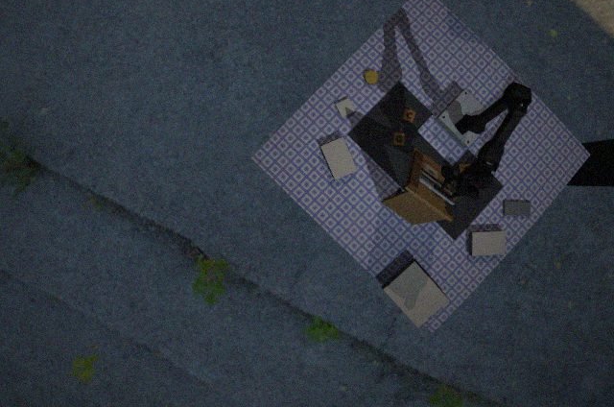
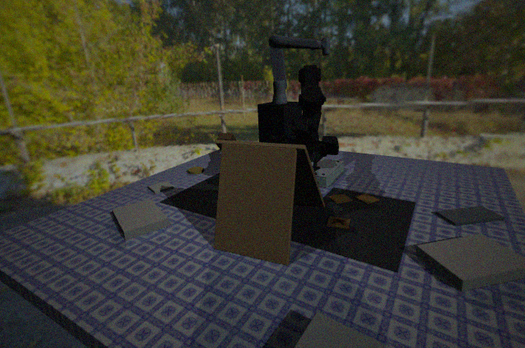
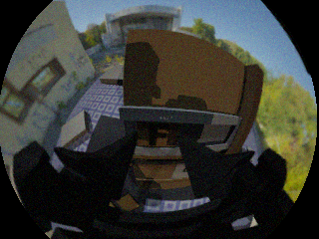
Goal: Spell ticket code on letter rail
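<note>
Right now my gripper tip is 70 mm above the brown letter board, 60 mm to the left of it and 40 mm short of it. The rest, counted from my gripper tip: letter tile marked g (310 mm to the right, 170 mm below, 40 mm behind); then letter tile marked f (right at my gripper tip); then dark mat (170 mm below, 140 mm to the right, 130 mm behind).
</note>
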